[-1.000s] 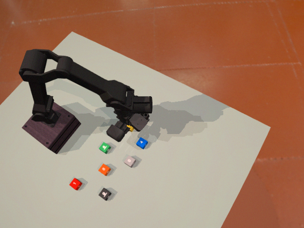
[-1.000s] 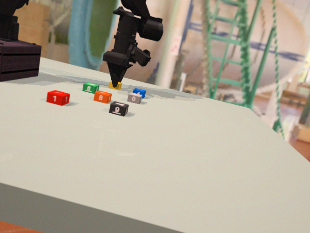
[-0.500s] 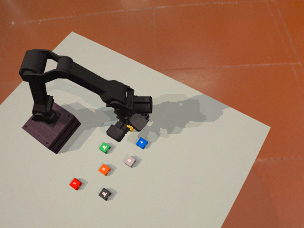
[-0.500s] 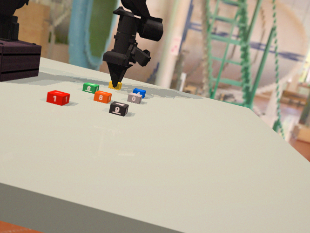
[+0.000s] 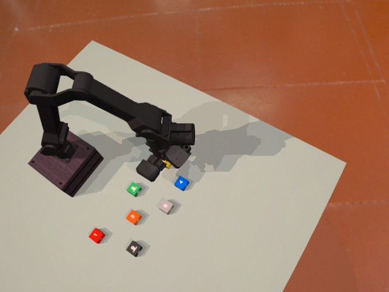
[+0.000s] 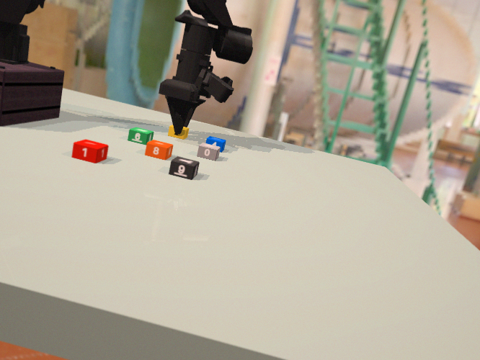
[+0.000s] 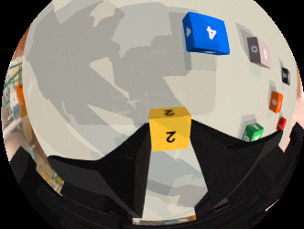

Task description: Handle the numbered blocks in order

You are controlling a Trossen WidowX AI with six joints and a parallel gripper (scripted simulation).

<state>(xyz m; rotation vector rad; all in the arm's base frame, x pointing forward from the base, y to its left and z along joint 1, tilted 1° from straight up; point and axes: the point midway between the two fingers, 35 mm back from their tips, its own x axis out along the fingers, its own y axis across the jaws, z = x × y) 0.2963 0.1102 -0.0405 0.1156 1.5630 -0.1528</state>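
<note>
Right now my gripper tip is right at the yellow block. Round my gripper tip: blue block 7 cm ahead, 5 cm to the right; then green block 12 cm to the right, 6 cm behind; then grey block 13 cm to the right, 6 cm ahead.
</note>
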